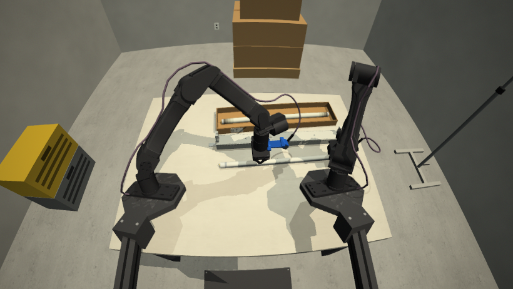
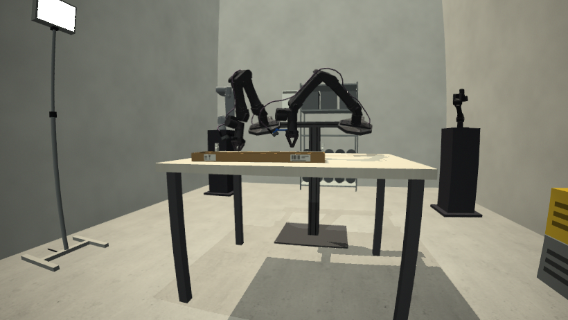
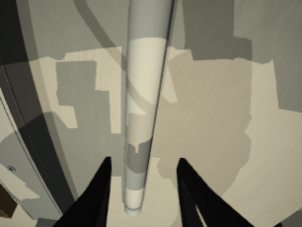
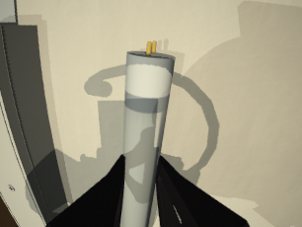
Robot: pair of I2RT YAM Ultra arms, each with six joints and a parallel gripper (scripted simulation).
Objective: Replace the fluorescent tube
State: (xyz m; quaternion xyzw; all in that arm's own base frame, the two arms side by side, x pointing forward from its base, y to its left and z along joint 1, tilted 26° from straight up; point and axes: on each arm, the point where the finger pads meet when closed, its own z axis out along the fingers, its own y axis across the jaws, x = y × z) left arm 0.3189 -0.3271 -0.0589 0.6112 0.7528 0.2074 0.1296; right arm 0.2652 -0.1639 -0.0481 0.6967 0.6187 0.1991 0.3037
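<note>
Right now my left hand is 12 cm to the left of the LED tube, 5 cm above it and 1 cm short of it. The rest, counted from my left hand: old fluorescent tube: 28 cm ahead, 12 cm to the right, 5 cm below; white light fixture: 13 cm ahead, 11 cm to the right, 1 cm below; brown carton: 29 cm ahead, 12 cm to the right, 4 cm below.
Now: the LED tube 10 mm behind my right hand, 220 mm to the left of it and 10 mm below it. Also, from my right hand: old fluorescent tube: 260 mm ahead, 230 mm to the left; white light fixture: 110 mm ahead, 230 mm to the left, 30 mm above; brown carton: 270 mm ahead, 230 mm to the left.
</note>
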